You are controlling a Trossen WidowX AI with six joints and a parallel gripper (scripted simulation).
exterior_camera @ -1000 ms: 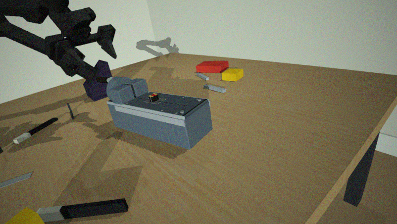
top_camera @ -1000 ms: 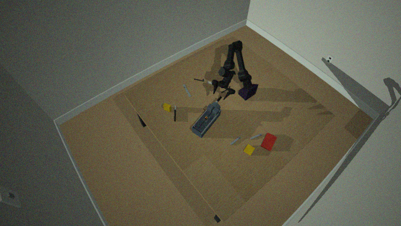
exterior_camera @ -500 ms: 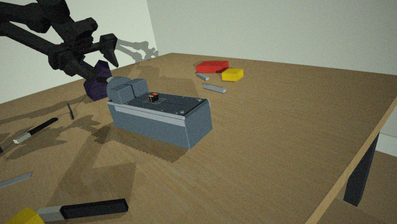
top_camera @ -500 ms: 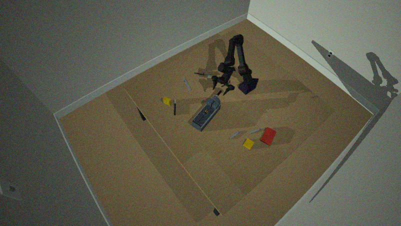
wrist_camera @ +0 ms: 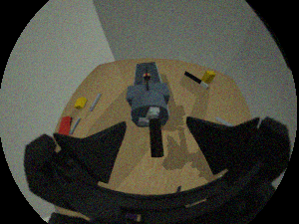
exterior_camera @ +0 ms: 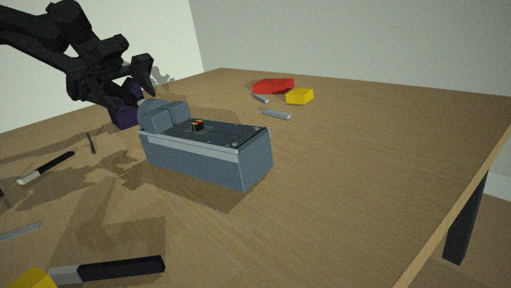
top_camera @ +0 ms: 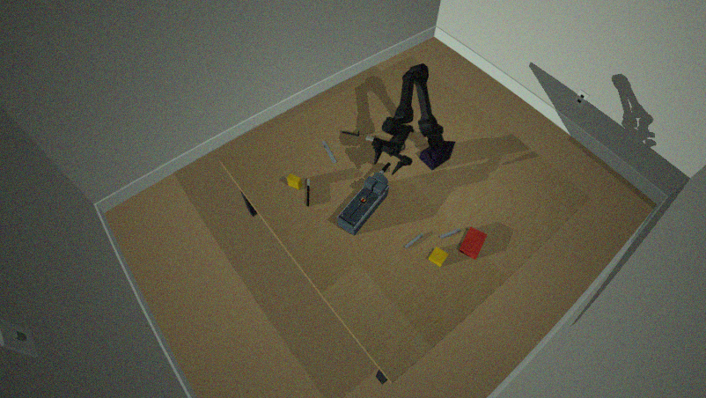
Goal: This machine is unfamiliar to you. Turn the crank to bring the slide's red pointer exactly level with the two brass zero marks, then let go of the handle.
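Now: gripper tip 20 mm past the dark crank handle and 10 mm to the left of it. Round my gripper tip: red pointer 150 mm ahead, 70 mm to the left, 40 mm below; red block 170 mm behind, 460 mm to the left, 110 mm below; grey bar 110 mm ahead, 300 mm to the right, 120 mm below.
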